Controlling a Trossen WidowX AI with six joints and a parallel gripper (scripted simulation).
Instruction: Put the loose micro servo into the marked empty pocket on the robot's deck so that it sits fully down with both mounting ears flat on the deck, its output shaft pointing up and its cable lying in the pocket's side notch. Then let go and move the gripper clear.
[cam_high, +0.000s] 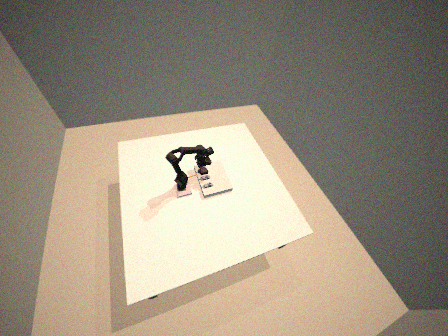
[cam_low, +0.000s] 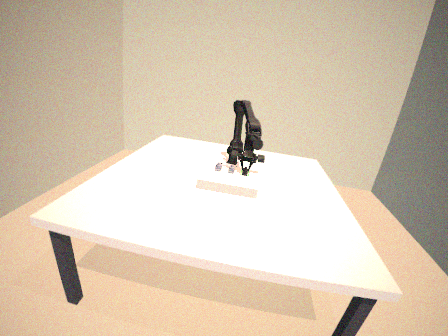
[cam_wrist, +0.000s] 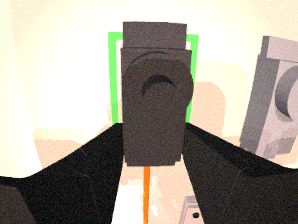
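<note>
My gripper tip is now 13 cm short of the pale deck, 6 cm to the left of it and 3 cm above it.
</note>
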